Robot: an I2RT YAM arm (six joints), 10 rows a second.
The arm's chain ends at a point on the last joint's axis. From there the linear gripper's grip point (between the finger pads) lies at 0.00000 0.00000 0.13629 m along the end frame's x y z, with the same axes.
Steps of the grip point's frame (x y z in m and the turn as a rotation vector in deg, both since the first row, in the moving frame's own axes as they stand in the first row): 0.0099 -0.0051 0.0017 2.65 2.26 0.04; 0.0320 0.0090 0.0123 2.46 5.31 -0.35; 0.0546 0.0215 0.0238 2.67 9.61 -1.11; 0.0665 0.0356 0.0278 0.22 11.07 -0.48; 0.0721 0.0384 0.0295 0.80 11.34 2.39; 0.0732 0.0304 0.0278 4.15 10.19 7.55; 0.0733 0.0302 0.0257 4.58 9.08 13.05; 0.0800 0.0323 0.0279 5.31 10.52 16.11; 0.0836 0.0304 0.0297 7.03 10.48 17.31
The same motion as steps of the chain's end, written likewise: 0.0045 0.0012 0.0020 2.65 2.26 0.04; 0.0194 0.0149 0.0130 2.46 5.31 -0.35; 0.0319 0.0280 0.0259 2.67 9.61 -1.11; 0.0403 0.0362 0.0303 0.22 11.07 -0.48; 0.0453 0.0397 0.0322 0.80 11.34 2.39; 0.0485 0.0386 0.0303 4.15 10.19 7.55; 0.0508 0.0385 0.0278 4.58 9.08 13.05; 0.0537 0.0412 0.0308 5.31 10.52 16.11; 0.0568 0.0430 0.0330 7.03 10.48 17.31
